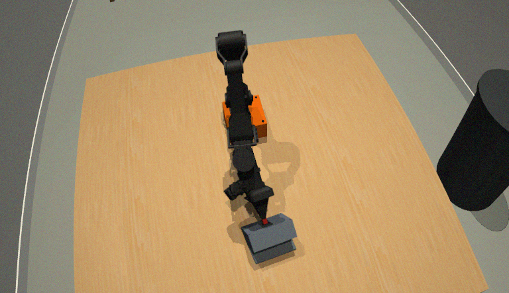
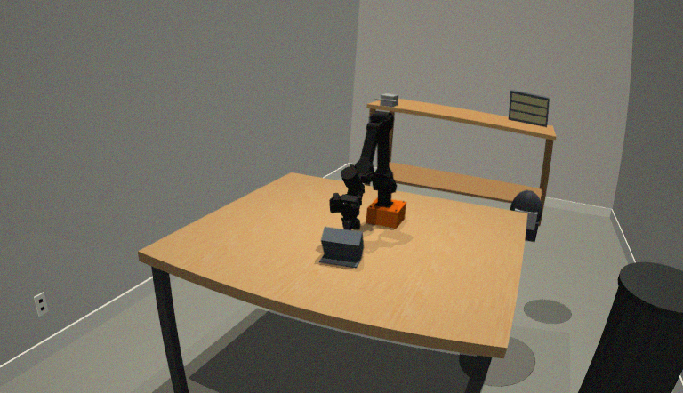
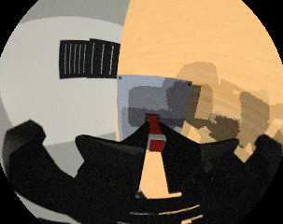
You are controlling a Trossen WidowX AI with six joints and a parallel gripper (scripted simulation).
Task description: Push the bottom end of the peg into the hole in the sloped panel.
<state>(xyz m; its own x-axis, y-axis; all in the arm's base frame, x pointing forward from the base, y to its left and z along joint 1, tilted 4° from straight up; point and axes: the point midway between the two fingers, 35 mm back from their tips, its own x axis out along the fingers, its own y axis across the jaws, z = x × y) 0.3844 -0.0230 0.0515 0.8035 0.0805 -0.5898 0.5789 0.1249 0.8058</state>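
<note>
My gripper tip is 3 cm short of the grey sloped panel, 3 cm above it and 1 cm to the right of it. From my gripper tip the other things lie so: red peg 1 cm behind, 1 cm above.
</note>
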